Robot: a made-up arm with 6 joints.
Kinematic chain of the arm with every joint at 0, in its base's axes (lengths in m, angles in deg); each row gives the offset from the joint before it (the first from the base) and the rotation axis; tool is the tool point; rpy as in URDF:
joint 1: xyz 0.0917 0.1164 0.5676 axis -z
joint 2: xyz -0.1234 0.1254 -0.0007 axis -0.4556 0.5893 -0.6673
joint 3: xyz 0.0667 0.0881 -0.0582 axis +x
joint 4: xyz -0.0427 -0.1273 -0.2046 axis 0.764 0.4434 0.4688
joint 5: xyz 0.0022 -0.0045 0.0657 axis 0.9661 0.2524 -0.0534
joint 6: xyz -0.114 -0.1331 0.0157 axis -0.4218 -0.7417 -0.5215
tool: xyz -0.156 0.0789 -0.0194 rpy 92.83 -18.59 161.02
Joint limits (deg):
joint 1: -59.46..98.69
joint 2: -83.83..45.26
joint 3: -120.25..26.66
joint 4: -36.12..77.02
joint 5: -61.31..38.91
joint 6: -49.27..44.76
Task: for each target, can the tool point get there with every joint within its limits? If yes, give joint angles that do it. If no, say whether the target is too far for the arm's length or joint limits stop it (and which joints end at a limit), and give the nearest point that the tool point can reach.
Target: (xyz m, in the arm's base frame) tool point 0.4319 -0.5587 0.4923
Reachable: no: joint limits stop it (at a limit: joint 1, joint 4, joint 6) | nearest point 0.1922 -0.3027 0.4959 | short by 0.351 m
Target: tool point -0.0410 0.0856 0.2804
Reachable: yes | joints 2.13 -39.53 -5.63 32.61 -9.97 10.48
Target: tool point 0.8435 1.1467 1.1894
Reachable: no: too far | nearest point 0.3688 0.4962 0.8492 | short by 0.874 m
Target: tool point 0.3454 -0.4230 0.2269
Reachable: no: joint limits stop it (at a limit: joint 1, joint 4, joint 6) | nearest point 0.3339 -0.2120 0.3085 | short by 0.227 m
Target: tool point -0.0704 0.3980 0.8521
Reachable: yes | joints 38.69 -3.05 -96.42 43.92 -43.77 -10.94
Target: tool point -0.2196 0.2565 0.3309
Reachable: yes | joints 18.77 -15.07 -0.68 -12.64 25.64 -10.87
